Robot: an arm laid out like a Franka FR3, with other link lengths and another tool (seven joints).
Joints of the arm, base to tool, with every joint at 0 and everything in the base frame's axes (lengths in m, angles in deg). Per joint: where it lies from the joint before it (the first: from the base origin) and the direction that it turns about. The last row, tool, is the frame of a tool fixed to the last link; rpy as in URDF.
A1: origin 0.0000 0.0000 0.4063 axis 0 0 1
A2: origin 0.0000 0.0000 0.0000 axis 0 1 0
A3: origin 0.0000 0.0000 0.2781 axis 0 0 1
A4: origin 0.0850 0.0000 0.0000 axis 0 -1 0
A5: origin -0.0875 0.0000 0.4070 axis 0 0 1
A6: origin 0.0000 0.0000 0.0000 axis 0 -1 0
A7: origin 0.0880 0.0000 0.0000 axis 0 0 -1
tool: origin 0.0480 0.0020 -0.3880 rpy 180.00 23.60 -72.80
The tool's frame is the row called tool.
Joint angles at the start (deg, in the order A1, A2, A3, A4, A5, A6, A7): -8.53 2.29 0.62 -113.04 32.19 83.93 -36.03
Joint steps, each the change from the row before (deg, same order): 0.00 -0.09 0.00 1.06 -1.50 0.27 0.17; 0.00 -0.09 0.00 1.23 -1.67 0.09 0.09; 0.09 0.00 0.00 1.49 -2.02 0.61 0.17; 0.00 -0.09 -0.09 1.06 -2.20 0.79 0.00; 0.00 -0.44 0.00 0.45 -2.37 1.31 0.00; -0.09 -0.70 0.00 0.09 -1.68 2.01 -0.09
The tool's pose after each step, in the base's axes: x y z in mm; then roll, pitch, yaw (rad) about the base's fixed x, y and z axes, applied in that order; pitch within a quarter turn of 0, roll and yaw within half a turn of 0. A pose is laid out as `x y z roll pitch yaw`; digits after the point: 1 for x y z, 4 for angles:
474.1 165.5 260.0 -2.9488 1.1407 -0.7286
480.0 154.8 262.2 -2.9712 1.1056 -0.7391
490.3 141.5 263.8 -2.9924 1.0572 -0.7499
499.3 125.6 263.4 -3.0162 1.0087 -0.7639
508.1 108.8 261.9 -3.0384 0.9544 -0.7771
521.4 94.3 262.8 -3.0340 0.8979 -0.7764

